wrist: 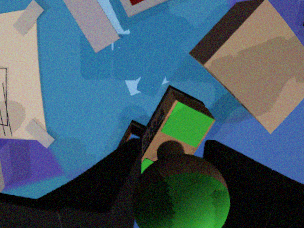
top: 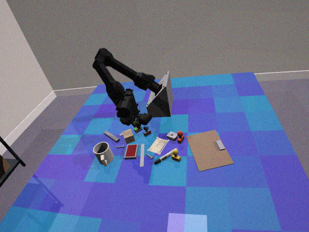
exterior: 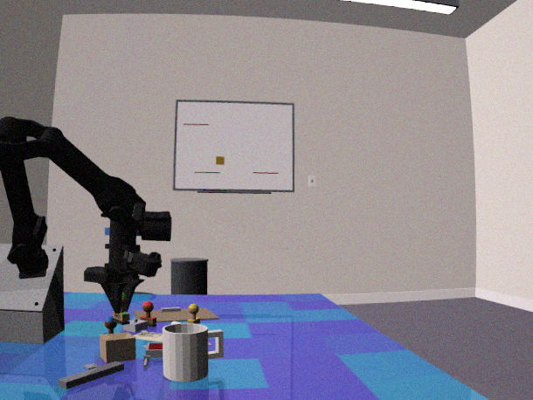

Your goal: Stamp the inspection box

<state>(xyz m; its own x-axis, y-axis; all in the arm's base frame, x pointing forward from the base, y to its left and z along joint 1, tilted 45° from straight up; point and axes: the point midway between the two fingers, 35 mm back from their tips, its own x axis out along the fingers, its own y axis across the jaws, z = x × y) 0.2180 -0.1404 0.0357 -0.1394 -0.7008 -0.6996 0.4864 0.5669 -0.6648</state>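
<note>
The red ink pad lies 10 cm ahead of my gripper tip, 4 cm to the right of it and 8 cm below it. Round my gripper tip: blue-knobbed stamp 3 cm behind, 4 cm to the left, 6 cm below; green-knobbed stamp right at my gripper tip; cardboard box 6 cm to the right, 6 cm below.
</note>
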